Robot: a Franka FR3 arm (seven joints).
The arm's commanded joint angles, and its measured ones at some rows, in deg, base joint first. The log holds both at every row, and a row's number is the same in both.
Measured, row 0:
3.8 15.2 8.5 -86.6 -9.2 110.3 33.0
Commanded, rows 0 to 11:
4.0 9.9 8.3 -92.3 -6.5 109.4 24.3
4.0 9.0 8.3 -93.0 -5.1 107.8 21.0
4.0 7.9 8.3 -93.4 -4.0 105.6 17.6
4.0 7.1 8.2 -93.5 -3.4 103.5 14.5
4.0 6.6 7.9 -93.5 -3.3 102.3 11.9
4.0 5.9 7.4 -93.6 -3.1 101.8 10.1
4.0 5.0 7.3 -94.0 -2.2 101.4 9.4
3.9 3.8 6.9 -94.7 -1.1 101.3 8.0
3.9 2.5 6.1 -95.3 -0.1 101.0 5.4
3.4 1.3 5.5 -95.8 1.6 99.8 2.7
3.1 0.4 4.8 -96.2 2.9 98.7 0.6
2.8 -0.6 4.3 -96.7 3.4 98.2 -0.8
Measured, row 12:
4.1 4.2 5.9 -92.7 -0.3 99.6 5.9
